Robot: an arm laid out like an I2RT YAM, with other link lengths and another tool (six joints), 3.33 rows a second.
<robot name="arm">
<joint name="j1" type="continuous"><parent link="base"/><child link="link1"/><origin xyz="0 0 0.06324"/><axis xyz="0 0 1"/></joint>
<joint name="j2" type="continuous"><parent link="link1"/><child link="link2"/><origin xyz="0.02 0.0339 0.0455"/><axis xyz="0 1 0"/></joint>
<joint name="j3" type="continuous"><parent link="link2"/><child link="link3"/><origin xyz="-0.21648 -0.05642 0"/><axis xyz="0 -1 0"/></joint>
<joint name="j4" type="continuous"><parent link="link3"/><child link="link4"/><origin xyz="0.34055 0.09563 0.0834"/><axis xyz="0 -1 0"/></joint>
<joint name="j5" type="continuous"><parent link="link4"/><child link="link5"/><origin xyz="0.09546 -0.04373 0.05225"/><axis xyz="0 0 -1"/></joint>
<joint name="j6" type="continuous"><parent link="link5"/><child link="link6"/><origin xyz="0.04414 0 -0.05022"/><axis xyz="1 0 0"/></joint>
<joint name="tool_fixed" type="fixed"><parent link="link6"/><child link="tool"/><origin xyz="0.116 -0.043 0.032" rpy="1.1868 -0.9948 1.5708"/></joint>
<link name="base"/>
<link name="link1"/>
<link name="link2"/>
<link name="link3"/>
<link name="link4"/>
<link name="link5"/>
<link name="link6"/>
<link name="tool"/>
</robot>
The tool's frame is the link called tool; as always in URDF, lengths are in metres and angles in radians. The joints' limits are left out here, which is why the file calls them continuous.
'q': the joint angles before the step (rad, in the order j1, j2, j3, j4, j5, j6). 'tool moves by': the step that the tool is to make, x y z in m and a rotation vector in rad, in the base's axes. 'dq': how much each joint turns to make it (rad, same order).
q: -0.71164, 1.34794, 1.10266, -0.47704, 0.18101, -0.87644
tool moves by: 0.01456, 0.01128, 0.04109, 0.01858, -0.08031, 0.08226
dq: 0.00304, -0.01298, 0.07857, -0.04272, -0.10339, 0.00000
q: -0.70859, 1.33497, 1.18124, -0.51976, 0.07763, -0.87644
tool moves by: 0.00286, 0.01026, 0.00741, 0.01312, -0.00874, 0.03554
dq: 0.00801, -0.01714, 0.00841, -0.02708, -0.03128, -0.00496
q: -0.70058, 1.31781, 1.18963, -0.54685, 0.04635, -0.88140
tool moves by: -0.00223, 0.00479, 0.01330, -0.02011, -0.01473, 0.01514
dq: 0.00038, -0.03126, -0.00454, -0.00191, -0.00802, -0.01373
